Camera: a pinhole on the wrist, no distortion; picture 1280 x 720 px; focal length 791.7 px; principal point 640.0 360.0 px. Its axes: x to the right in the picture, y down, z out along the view. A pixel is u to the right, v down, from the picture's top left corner.
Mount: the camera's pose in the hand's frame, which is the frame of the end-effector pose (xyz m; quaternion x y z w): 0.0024 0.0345 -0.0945 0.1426 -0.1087 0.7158 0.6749
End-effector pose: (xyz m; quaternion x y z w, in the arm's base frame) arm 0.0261 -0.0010 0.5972 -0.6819 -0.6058 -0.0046 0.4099
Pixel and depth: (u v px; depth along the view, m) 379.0 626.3 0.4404
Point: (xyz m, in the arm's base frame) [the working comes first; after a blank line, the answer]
In the camera's frame: -0.1452 0.1481 0.4404

-0.3567 0.0412 0.5060
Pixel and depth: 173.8 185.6 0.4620
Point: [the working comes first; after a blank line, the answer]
In the camera's frame: -0.2721 -0.1018 0.4620

-0.3632 0.2256 0.7180
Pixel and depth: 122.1 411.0 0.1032
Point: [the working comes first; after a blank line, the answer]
In the camera's frame: -0.0675 0.0066 0.1032

-0.0160 -0.0135 0.6499
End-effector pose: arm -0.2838 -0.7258 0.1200 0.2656 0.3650 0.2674 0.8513
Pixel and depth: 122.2 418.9 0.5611
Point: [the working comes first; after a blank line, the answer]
In the camera's frame: -0.3670 0.0417 0.5611

0.0866 -1.1596 -0.0335
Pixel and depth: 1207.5 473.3 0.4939
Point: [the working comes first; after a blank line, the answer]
In the camera's frame: 0.3540 0.0707 0.4939

0.0107 -0.7545 0.5626
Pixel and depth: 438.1 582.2 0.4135
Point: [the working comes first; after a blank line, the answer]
In the camera's frame: -0.1055 0.1161 0.4135

-0.0790 -1.0018 0.1747
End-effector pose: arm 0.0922 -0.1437 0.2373 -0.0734 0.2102 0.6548 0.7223
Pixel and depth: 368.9 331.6 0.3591
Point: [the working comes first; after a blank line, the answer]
In the camera's frame: -0.1230 -0.0129 0.3591

0.3354 -0.0569 0.3642
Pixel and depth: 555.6 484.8 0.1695
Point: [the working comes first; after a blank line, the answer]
In the camera's frame: -0.0181 0.0267 0.1695

0.1458 -0.1395 0.2884
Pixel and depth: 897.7 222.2 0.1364
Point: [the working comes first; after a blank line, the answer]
In the camera's frame: 0.0444 -0.0237 0.1364

0.0745 -0.0924 0.2728
